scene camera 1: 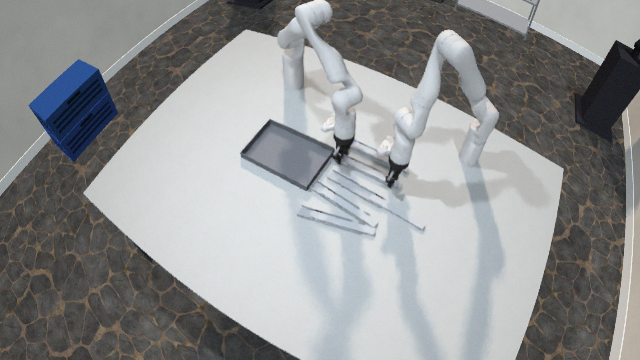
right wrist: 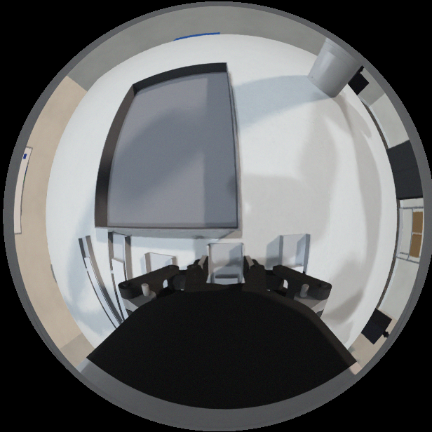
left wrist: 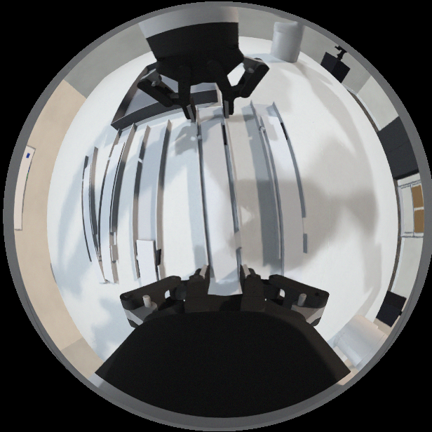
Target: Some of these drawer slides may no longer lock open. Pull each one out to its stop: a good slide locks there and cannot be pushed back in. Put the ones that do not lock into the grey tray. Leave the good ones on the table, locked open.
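Frame: origin at the left arm's base, x ahead, y left, z up, level; centimetres.
Seen in the pictures: left gripper, fingertip midpoint: [scene camera 1: 392,182]; right gripper, fingertip midpoint: [scene camera 1: 342,158]; left arm's base at its link origin: [scene camera 1: 467,157]; right arm's base at its link origin: [scene camera 1: 294,84].
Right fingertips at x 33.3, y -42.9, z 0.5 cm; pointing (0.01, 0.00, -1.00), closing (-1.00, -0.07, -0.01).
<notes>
Offsets run from my right fingertips to a thing's top centre. "*": to the spot under its first point.
My left gripper [scene camera 1: 391,183] [left wrist: 224,272] is shut on the near right end of a drawer slide @(dz +0.6, dx -1.2, dy +13.1 cm) [scene camera 1: 367,170] [left wrist: 216,190] [right wrist: 225,250] lying on the table. My right gripper [scene camera 1: 339,158] [left wrist: 209,115] [right wrist: 225,263] is shut on the other end of this slide, by the tray's corner. The grey tray @(dz +2.5, dx +10.1, dy -18.3 cm) [scene camera 1: 274,171] [left wrist: 150,112] [right wrist: 102,190] shows a bare floor. A long slide @(* dz -0.3, dx +8.0, dy +11.0 cm) [scene camera 1: 355,188] with its inner member [left wrist: 146,260] out lies beside the held one. Another slide [left wrist: 287,200] [right wrist: 295,247] lies on the opposite side. Whether any slide is locked cannot be seen.
Two more slides lie farther toward the front in scene camera 1, one angled @(* dz +0.6, dx +16.4, dy +12.1 cm) [scene camera 1: 345,205] and one lowest @(* dz +0.4, dx +21.5, dy +11.5 cm) [scene camera 1: 335,215], their far right ends close together. A blue cabinet [scene camera 1: 75,110] stands off the table at the left. A dark stand [scene camera 1: 607,90] is at the right.
</notes>
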